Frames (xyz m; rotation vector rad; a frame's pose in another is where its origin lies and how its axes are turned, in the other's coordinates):
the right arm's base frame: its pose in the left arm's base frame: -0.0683 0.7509 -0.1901 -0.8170 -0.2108 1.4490
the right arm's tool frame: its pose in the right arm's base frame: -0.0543 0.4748 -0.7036 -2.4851 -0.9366 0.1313
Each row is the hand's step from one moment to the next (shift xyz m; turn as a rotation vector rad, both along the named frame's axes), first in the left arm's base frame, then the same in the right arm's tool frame.
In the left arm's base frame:
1: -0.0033 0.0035 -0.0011 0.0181 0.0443 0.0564
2: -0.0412 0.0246 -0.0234 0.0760 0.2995 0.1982
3: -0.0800 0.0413 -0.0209 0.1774 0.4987 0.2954
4: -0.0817 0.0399 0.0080 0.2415 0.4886 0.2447
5: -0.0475 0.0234 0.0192 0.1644 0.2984 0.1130
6: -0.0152 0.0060 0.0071 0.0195 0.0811 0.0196
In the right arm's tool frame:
1: 0.0045 -0.0012 -0.0017 -0.0114 0.0274 -0.0678
2: 0.0485 -0.0222 -0.0027 0.0520 0.1708 -0.3208
3: 0.0752 -0.0495 -0.0209 0.0850 0.3344 -0.4984
4: 0.0578 -0.0559 -0.0432 0.0804 0.3941 -0.4418
5: 0.0251 -0.0345 -0.0368 0.0633 0.2609 -0.2382
6: 0.0065 -0.0118 -0.0116 0.0348 0.0502 -0.0601

